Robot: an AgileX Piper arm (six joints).
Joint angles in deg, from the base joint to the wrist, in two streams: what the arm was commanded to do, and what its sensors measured. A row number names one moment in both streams.
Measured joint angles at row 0:
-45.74 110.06 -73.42 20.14 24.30 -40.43
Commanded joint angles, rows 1 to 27:
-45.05 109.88 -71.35 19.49 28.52 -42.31
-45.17 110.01 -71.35 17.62 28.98 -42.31
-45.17 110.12 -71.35 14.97 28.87 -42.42
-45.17 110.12 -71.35 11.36 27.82 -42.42
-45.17 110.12 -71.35 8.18 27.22 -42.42
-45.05 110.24 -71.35 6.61 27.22 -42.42
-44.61 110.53 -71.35 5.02 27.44 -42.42
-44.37 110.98 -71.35 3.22 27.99 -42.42
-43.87 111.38 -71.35 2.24 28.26 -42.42
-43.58 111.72 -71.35 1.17 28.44 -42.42
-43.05 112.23 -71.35 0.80 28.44 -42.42
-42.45 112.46 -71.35 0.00 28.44 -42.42
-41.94 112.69 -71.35 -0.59 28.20 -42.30
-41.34 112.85 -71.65 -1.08 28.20 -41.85
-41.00 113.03 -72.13 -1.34 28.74 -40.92
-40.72 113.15 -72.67 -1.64 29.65 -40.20
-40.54 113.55 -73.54 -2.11 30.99 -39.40
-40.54 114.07 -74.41 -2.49 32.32 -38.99
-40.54 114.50 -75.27 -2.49 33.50 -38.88
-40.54 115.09 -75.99 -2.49 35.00 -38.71
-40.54 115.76 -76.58 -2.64 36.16 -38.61
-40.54 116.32 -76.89 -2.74 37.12 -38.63
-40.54 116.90 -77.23 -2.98 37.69 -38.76
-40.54 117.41 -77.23 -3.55 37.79 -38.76
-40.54 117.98 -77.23 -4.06 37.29 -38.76
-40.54 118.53 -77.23 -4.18 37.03 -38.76
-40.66 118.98 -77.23 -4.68 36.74 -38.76
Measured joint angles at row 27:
-40.59 117.42 -76.70 -3.19 36.77 -38.99
